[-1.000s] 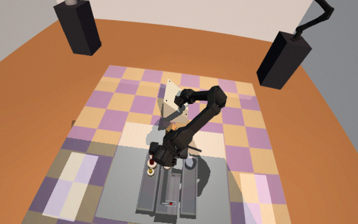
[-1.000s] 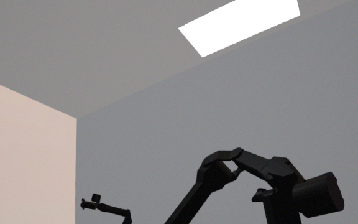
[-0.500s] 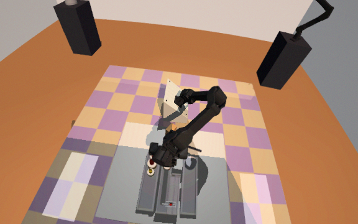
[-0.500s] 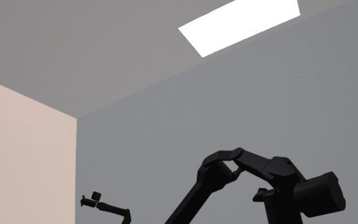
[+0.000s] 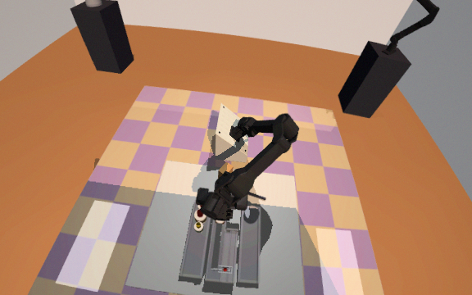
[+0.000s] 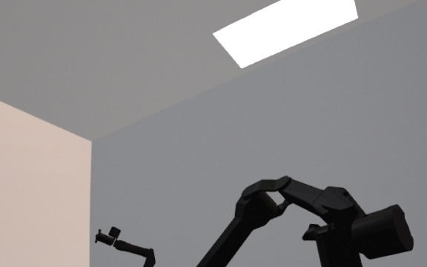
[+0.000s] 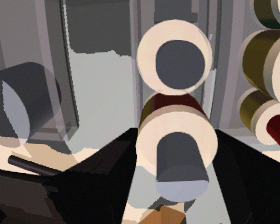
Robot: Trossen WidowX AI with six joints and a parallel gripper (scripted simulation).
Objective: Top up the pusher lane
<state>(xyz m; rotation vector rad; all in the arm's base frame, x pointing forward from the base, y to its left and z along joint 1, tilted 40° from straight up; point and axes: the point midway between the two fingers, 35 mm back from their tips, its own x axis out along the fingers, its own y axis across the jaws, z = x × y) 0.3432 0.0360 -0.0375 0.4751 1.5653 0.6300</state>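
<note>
Right now my gripper tip is 130 mm to the right of the grey jar and 30 mm above it. Round my gripper tip: grey three-lane rack: 140 mm ahead, 40 mm to the left, 40 mm below; dark stick: 100 mm behind, 120 mm to the left, 50 mm below.
</note>
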